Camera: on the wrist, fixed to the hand. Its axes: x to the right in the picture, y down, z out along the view.
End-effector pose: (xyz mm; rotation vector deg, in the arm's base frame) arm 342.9 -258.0 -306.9 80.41 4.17 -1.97
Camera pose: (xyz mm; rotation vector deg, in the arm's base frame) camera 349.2 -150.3 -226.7 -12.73 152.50 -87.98
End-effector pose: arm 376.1 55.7 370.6 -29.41 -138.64 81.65
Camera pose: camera 427.7 172.7 328.9 76.80 -20.89 -31.15
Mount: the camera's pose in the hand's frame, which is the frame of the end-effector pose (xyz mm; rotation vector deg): 2.6 97.3 -92.8 -12.77 59.83 -167.65
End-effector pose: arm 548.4 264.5 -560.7 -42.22 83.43 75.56
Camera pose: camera 434.2 197.4 -537.3 -120.08 -22.85 -79.26
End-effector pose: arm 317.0 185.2 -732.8 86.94 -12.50 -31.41
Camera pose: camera 382.3 262.2 -643.9 -22.11 -146.18 70.87
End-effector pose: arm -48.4 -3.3 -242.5 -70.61 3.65 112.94
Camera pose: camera -43.0 -107.8 -327.0 -40.87 -48.53 -67.00
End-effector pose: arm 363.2 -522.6 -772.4 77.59 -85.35 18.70
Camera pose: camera 327.5 -421.9 -690.7 74.32 100.58 -50.36
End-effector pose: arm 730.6 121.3 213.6 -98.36 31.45 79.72
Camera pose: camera 710.4 -7.9 182.0 -62.31 -78.02 -86.78
